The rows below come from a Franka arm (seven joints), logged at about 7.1 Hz.
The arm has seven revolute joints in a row. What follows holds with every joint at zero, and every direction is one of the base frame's. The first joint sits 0.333 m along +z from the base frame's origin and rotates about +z. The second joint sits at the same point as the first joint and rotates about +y. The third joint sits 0.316 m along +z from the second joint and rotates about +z. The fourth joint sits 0.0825 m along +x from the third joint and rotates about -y. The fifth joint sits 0.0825 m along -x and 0.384 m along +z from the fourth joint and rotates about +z. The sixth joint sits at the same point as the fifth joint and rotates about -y. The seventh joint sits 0.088 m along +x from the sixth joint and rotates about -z. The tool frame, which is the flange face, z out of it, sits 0.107 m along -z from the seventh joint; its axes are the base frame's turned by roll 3.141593, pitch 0 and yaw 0 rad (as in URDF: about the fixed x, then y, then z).
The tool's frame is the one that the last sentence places.
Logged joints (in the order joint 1, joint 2, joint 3, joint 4, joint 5, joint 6, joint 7), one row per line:
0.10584, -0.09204, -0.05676, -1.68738, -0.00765, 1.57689, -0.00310
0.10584, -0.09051, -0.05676, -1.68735, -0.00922, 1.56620, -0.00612
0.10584, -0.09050, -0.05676, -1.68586, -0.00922, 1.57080, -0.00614
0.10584, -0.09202, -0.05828, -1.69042, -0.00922, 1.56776, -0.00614
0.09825, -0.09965, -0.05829, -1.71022, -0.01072, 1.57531, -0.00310
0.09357, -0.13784, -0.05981, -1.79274, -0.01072, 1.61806, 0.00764
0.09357, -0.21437, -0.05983, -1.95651, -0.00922, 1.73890, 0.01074
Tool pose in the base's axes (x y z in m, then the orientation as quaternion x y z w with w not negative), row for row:
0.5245, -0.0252, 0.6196, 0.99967, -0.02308, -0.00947, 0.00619
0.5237, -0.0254, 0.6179, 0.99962, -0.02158, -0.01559, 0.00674
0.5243, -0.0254, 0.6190, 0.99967, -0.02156, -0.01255, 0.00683
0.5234, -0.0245, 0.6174, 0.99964, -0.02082, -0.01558, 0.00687
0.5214, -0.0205, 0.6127, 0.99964, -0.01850, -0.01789, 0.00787
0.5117, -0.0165, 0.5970, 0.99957, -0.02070, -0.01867, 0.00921
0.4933, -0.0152, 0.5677, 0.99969, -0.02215, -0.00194, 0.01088
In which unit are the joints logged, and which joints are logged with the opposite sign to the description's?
The joints are logged in radians. Opposite sign: joint 1, joint 3.
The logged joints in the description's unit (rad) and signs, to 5 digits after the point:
-0.10584, -0.09204, 0.05676, -1.68738, -0.00765, 1.57689, -0.00310
-0.10584, -0.09051, 0.05676, -1.68735, -0.00922, 1.56620, -0.00612
-0.10584, -0.09050, 0.05676, -1.68586, -0.00922, 1.57080, -0.00614
-0.10584, -0.09202, 0.05828, -1.69042, -0.00922, 1.56776, -0.00614
-0.09825, -0.09965, 0.05829, -1.71022, -0.01072, 1.57531, -0.00310
-0.09357, -0.13784, 0.05981, -1.79274, -0.01072, 1.61806, 0.00764
-0.09357, -0.21437, 0.05983, -1.95651, -0.00922, 1.73890, 0.01074

